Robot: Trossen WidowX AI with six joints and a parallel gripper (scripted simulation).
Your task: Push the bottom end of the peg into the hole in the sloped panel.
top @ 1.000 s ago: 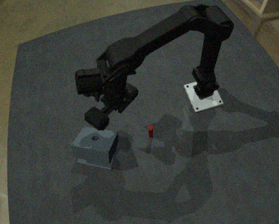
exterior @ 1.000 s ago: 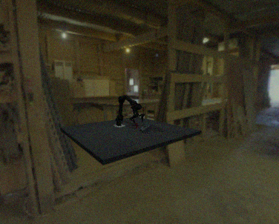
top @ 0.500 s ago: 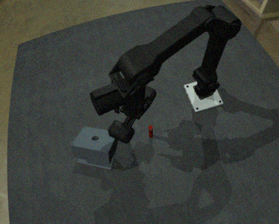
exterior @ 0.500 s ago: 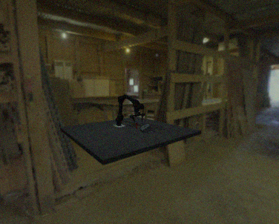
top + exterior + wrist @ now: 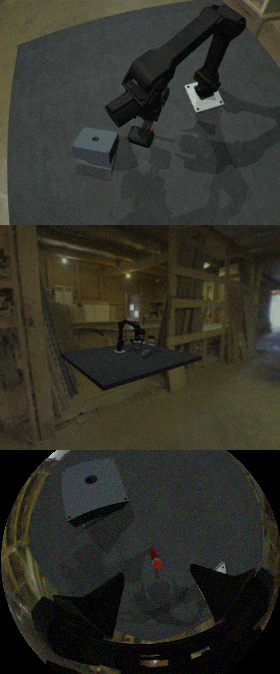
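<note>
My gripper tip is 4 cm above the red peg. Also, from my gripper tip: grey-blue sloped panel 19 cm ahead, 6 cm below, 3 cm to the right.
</note>
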